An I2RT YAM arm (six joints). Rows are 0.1 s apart.
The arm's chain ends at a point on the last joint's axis. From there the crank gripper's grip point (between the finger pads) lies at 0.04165 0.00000 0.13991 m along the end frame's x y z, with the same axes.
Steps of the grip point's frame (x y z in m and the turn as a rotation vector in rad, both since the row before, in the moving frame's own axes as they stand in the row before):
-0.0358, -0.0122, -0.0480, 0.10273, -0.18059, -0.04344
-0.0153, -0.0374, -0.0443, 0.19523, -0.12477, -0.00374
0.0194, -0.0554, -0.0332, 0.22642, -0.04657, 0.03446
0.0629, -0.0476, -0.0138, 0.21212, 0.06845, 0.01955
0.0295, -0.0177, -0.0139, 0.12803, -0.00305, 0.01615
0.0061, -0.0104, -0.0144, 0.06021, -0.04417, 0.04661
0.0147, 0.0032, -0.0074, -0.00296, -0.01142, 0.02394
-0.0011, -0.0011, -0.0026, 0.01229, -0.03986, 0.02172
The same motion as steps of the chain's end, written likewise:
-0.0097, 0.0037, -0.0524, 0.10273, -0.18059, -0.04344
0.0024, -0.0097, -0.0457, 0.19523, -0.12477, -0.00374
0.0254, -0.0251, -0.0316, 0.22642, -0.04657, 0.03446
0.0532, -0.0194, -0.0076, 0.21212, 0.06845, 0.01955
0.0298, -0.0005, -0.0129, 0.12803, -0.00305, 0.01615
0.0122, -0.0037, -0.0159, 0.06021, -0.04417, 0.04661
0.0163, 0.0018, -0.0079, -0.00296, -0.01142, 0.02394
0.0045, -0.0002, -0.0041, 0.01229, -0.03986, 0.02172

